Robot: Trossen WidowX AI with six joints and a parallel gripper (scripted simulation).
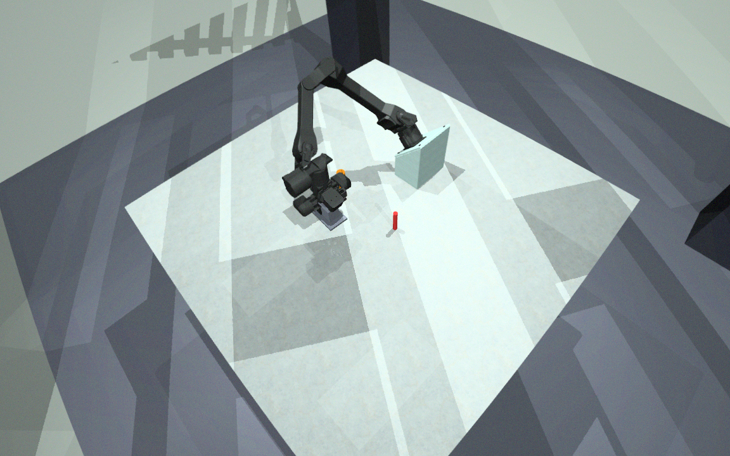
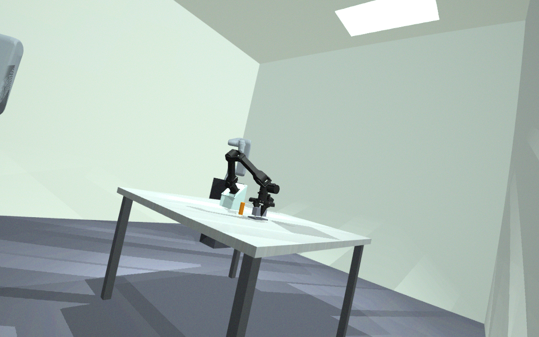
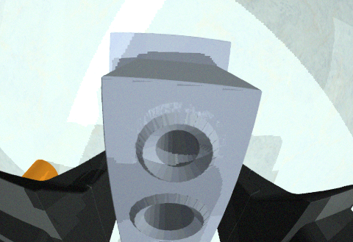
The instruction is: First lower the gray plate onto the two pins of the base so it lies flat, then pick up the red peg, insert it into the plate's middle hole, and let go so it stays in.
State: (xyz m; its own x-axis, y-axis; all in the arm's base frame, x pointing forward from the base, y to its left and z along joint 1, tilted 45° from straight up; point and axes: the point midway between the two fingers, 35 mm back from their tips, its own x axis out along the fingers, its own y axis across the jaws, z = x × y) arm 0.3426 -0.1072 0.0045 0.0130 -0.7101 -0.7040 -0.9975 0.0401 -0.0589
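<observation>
Now: gripper tip 20 mm above the dark base. Round my gripper tip: orange cylinder 120 mm behind, 50 mm to the right, 20 mm above; then gray plate 30 mm above; then red peg 110 mm behind, 200 mm to the left, 20 mm above.
</observation>
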